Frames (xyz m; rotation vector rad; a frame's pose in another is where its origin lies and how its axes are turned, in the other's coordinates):
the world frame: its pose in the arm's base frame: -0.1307 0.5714 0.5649 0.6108 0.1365 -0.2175
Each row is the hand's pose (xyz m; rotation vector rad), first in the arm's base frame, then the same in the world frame.
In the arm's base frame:
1: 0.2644 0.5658 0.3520 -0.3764 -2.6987 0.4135
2: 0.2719 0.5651 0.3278 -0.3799 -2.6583 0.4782
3: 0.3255 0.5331 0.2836 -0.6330 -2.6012 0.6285
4: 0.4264 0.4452 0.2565 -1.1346 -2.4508 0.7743
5: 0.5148 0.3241 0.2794 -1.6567 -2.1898 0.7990
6: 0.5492 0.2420 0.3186 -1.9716 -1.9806 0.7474
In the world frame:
1: 0.4241 -0.0265 -0.1447 -0.2767 -2.6980 1.3278
2: 0.4361 -0.0386 -0.1634 -0.3012 -2.6422 1.3862
3: 0.5016 -0.0756 -0.1773 -0.5790 -2.6119 1.5285
4: 0.6186 -0.1362 -0.1419 1.0738 2.3929 -1.5410
5: 0.7194 -0.1987 -0.0473 1.5260 2.0596 -1.3605
6: 0.7586 -0.2342 0.0343 1.7768 1.8475 -1.1840

